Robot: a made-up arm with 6 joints.
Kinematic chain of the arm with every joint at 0, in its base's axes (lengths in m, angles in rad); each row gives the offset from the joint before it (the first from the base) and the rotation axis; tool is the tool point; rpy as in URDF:
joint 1: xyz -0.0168 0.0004 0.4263 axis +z
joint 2: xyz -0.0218 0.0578 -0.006 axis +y
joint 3: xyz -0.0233 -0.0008 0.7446 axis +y
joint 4: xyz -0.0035 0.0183 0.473 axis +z
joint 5: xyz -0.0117 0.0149 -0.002 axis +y
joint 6: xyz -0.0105 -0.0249 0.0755 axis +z
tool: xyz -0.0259 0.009 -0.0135 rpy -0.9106 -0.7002 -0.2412
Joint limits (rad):
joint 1: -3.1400..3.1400
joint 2: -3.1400..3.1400
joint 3: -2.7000..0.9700
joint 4: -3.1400..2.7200
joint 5: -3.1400..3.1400
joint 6: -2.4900..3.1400
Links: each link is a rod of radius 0.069 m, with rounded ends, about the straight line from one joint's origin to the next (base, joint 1, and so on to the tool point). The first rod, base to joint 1, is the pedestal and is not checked.
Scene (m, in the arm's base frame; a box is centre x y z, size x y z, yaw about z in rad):
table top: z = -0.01
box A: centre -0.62 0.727 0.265 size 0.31 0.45 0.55 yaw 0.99
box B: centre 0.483 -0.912 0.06 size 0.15 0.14 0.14 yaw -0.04
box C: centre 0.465 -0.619 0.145 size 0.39 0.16 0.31 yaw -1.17
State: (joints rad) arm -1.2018 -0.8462 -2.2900 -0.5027 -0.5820 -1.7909
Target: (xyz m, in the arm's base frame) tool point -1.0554 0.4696 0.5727
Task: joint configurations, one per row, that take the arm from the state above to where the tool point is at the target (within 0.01 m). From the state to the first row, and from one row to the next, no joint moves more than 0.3 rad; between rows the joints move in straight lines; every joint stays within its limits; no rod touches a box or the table.
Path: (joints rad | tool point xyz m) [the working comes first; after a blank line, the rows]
Joints at the target: -0.3351 -0.9939 -0.9916 -0.5559 -0.3834 -1.8538
Straight joint move there: touches box A.

1: -1.1848 -0.6870 -2.0339 -0.4799 -0.5644 -1.8908 | -0.1828 0.6851 0.4869
2: -1.1679 -0.5277 -1.7778 -0.4571 -0.5468 -1.9906 | -0.2330 0.7641 0.6739
3: -1.1509 -0.3685 -1.5216 -0.4343 -0.5291 -2.0905 | -0.2564 0.7749 0.9107
4: -1.1340 -0.2093 -1.2655 -0.4114 -0.5115 -2.1904 | -0.2413 0.7019 1.1646
5: -1.1170 -0.0500 -1.0094 -0.3886 -0.4939 -2.2903 | -0.1819 0.5435 1.3976
6: -1.1000 0.1092 -0.7533 -0.3658 -0.4763 -2.3901 | -0.0791 0.3126 1.5719
7: -1.0831 0.2684 -0.4971 -0.3430 -0.4586 -2.4900 | 0.0585 0.0344 1.6577
8: -0.9335 0.0160 -0.5960 -0.3856 -0.4436 -2.3628 | -0.1540 0.3311 1.5966
9: -0.7839 -0.2365 -0.6949 -0.4282 -0.4285 -2.2355 | -0.4212 0.5314 1.4363
10: -0.6343 -0.4890 -0.7938 -0.4707 -0.4135 -2.1083 | -0.6931 0.6151 1.1947
11: -0.4847 -0.7414 -0.8927 -0.5133 -0.3984 -1.9811 | -0.9184 0.5860 0.8970
12: -0.3351 -0.9939 -0.9916 -0.5559 -0.3834 -1.8538 | -1.0554 0.4696 0.5727

